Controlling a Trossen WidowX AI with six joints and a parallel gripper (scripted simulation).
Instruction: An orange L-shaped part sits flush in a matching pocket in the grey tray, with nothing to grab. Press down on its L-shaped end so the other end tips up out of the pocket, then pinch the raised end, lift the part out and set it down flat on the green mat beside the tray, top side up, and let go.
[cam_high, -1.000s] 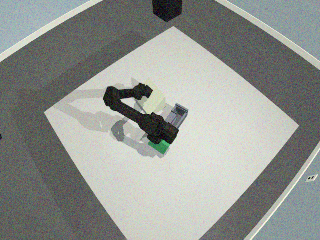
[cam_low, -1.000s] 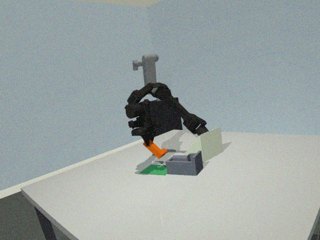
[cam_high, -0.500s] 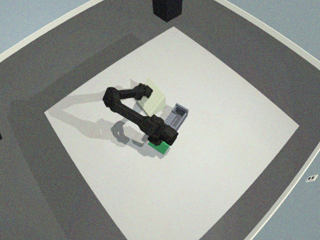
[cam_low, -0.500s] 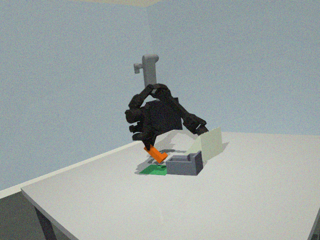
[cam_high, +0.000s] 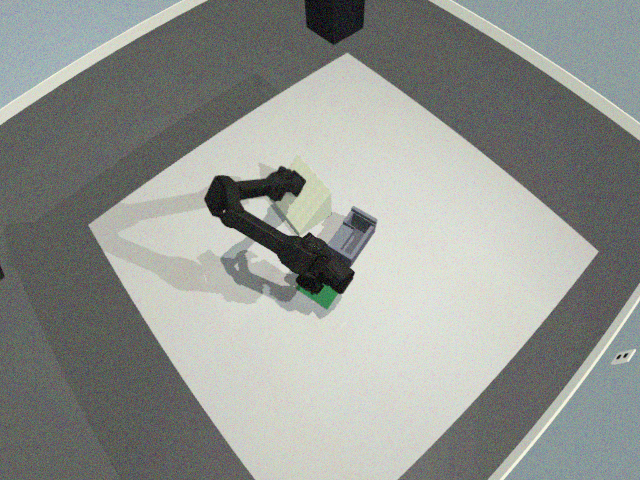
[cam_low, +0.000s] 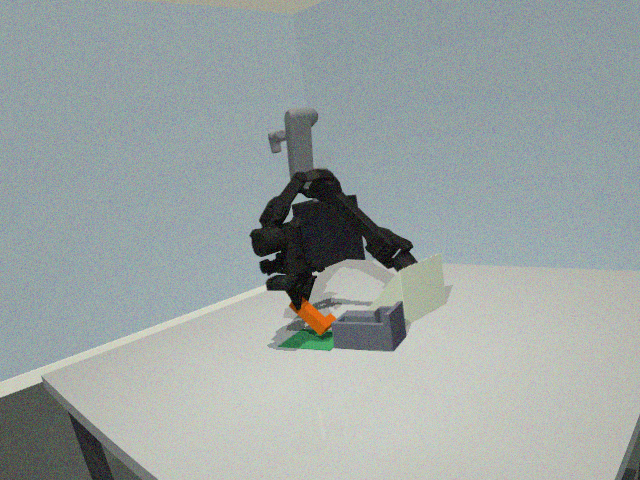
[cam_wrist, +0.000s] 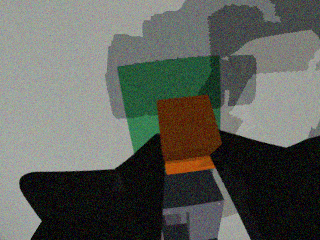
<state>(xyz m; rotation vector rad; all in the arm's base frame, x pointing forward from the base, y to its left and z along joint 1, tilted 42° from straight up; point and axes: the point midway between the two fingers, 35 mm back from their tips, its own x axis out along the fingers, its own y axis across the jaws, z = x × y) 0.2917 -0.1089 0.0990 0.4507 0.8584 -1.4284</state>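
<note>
Now: the green mat 10 mm behind my gripper tip, 20 mm to the left of it and 100 mm below it. From my gripper tip the other things lie so: orange L-shaped part (20 mm behind, 30 mm to the left, 30 mm below).
</note>
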